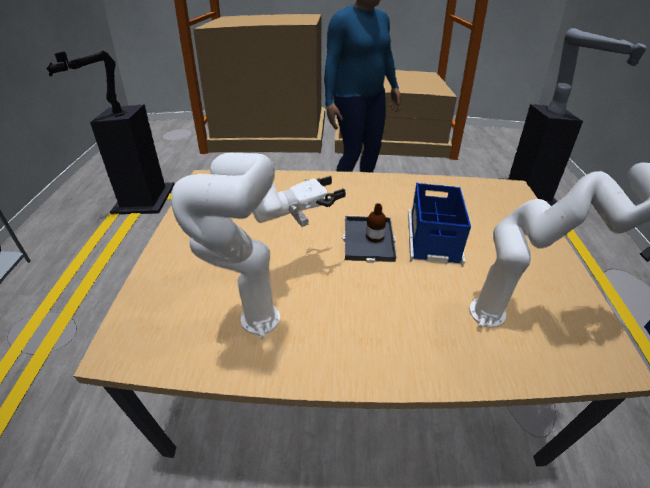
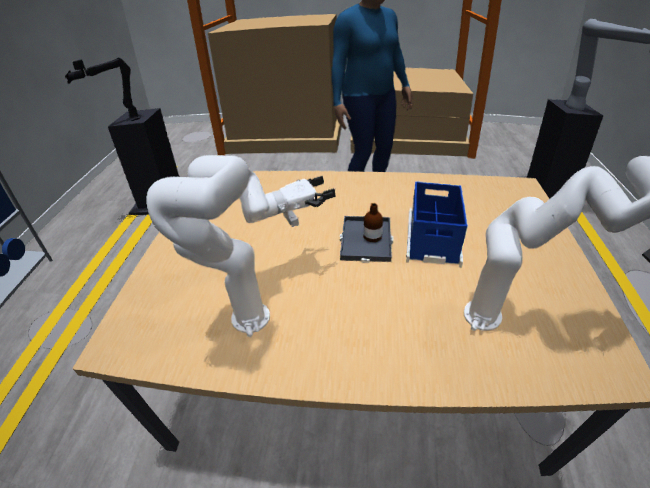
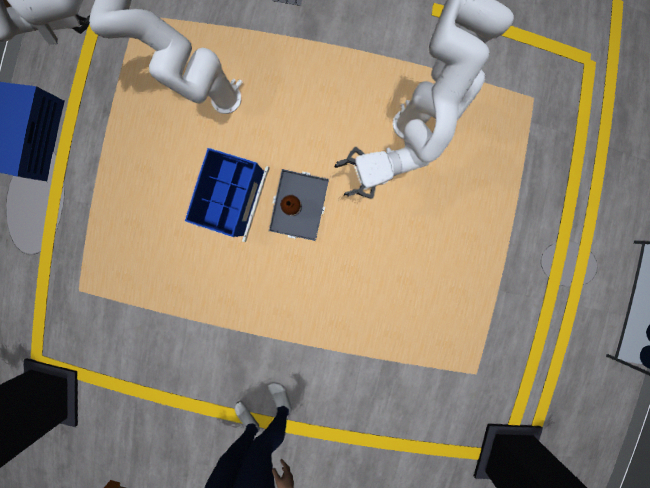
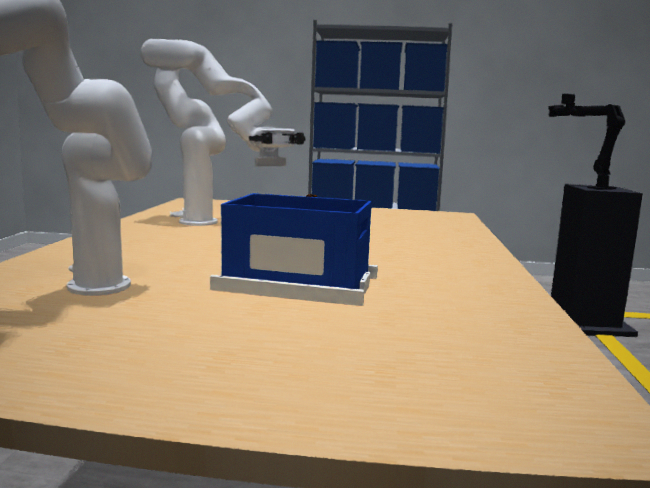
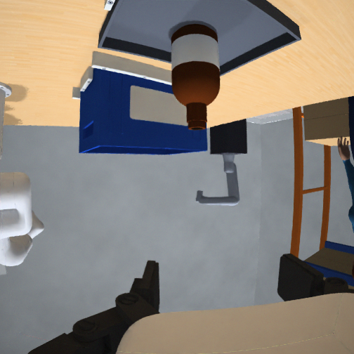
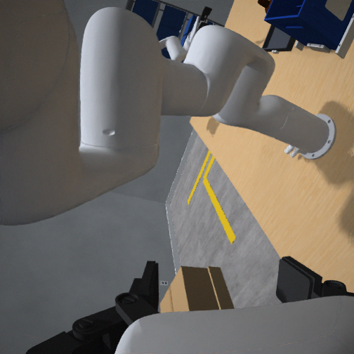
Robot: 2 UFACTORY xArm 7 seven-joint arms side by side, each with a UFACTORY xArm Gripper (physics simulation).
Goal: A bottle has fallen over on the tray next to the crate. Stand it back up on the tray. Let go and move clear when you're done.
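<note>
A brown bottle with a white label stands upright on the dark grey tray. The blue crate stands beside the tray. My left gripper is open and empty, raised above the table and apart from the bottle and tray. My right gripper is open and empty, far from the tray, out beyond the table's side.
The table carries both arm bases. White rails lie at the crate's foot. A person stands behind the table's far edge. Two other arms on black pedestals stand beyond the table.
</note>
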